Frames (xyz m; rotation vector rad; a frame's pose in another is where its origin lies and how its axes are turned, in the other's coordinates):
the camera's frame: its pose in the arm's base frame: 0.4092 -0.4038 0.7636 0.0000 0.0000 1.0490
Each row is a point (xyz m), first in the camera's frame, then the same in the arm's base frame.
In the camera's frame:
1: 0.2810 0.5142 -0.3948
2: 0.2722 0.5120 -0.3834
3: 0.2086 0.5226 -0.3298
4: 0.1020 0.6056 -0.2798
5: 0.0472 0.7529 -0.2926
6: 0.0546 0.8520 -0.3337
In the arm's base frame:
1: 0.1035 0.0961 0.3688
2: 0.1010 0.0874 0.3802
3: 0.0601 0.0375 0.4338
4: -0.0650 -0.0135 0.4838
5: -0.2200 0.0124 0.4710
6: -0.3022 0.0682 0.4299

